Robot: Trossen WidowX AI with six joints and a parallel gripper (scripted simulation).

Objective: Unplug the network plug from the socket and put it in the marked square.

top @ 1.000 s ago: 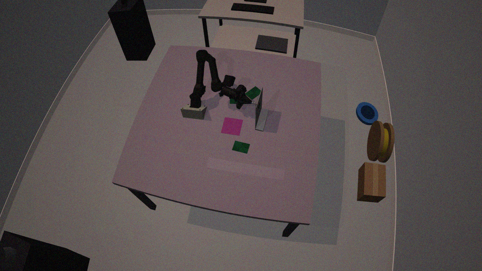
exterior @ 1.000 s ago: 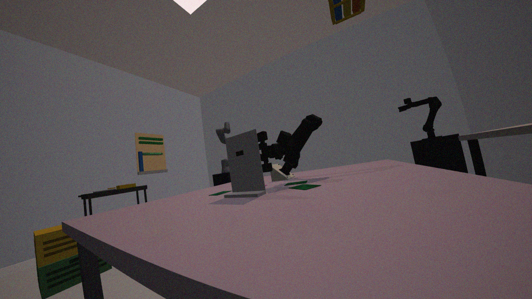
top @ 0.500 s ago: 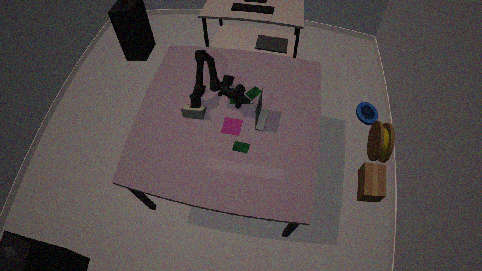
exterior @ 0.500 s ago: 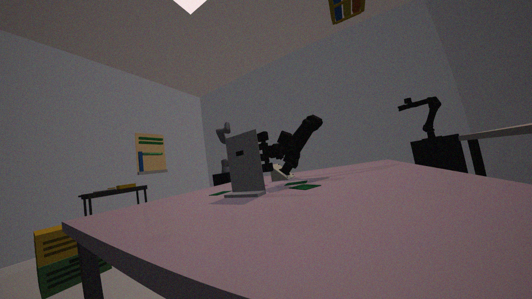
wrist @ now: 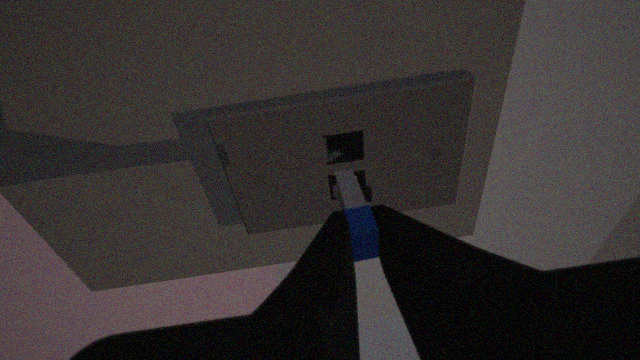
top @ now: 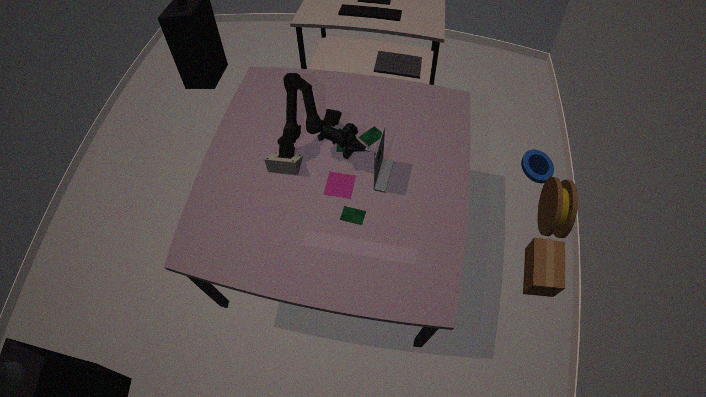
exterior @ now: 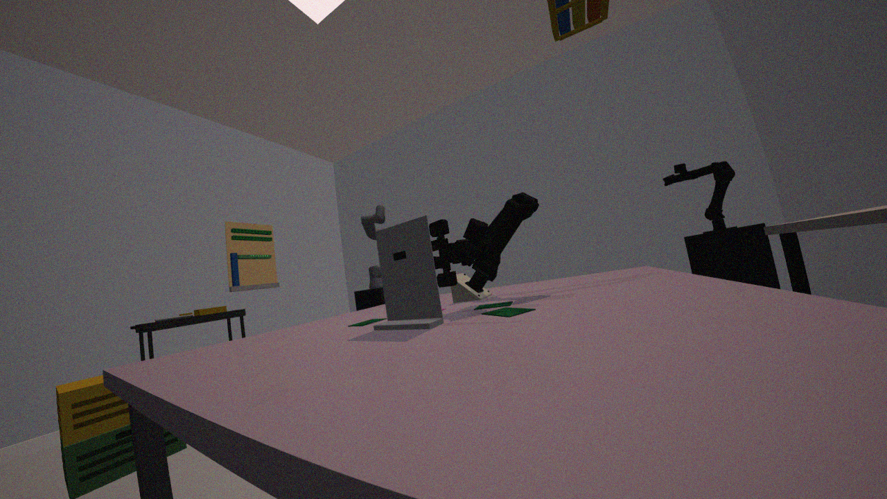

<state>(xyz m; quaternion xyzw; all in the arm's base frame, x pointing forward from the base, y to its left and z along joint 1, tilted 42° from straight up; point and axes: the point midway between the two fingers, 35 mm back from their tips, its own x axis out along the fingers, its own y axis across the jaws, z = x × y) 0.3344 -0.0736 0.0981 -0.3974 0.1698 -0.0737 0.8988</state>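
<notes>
Right now my gripper tip is 100 mm past the magenta marked square, 90 mm to the left of it and 170 mm above it. Round my gripper tip: panel (70 mm ahead, 10 mm to the right, 60 mm below); then network plug (10 mm ahead).
</notes>
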